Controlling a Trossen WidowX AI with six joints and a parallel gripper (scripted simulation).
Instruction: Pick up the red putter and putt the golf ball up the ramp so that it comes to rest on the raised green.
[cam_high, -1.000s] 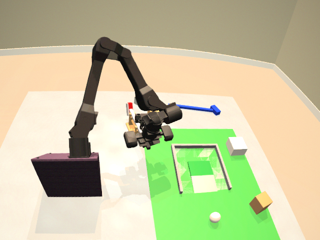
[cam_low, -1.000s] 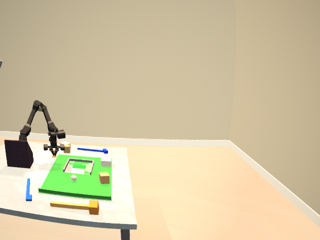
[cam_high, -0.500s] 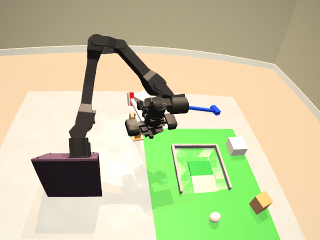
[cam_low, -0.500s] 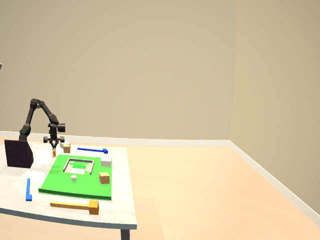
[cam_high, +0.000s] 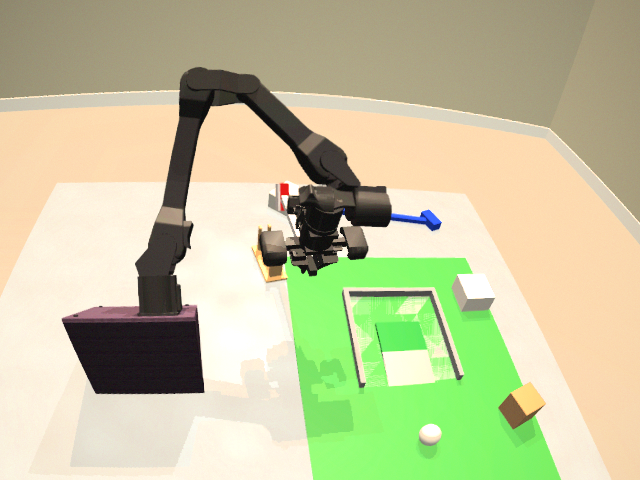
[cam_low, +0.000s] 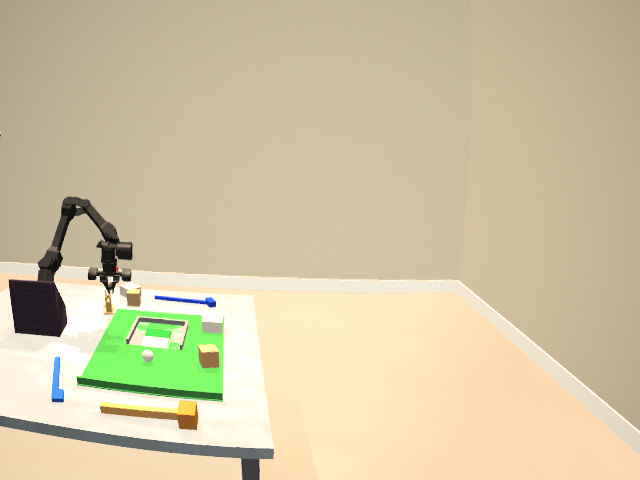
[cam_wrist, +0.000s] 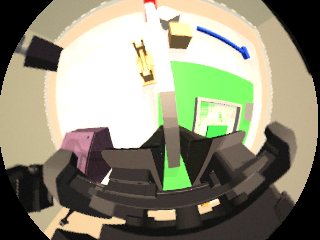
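Right now the red putter is 1 cm behind my gripper tip, 11 cm to the left of it and 2 cm above it. Round my gripper tip: mat (21 cm ahead, 21 cm to the right, 13 cm below); blue putter (31 cm ahead, 31 cm to the left, 11 cm below); white golf ball (18 cm ahead, 34 cm to the right, 10 cm below).
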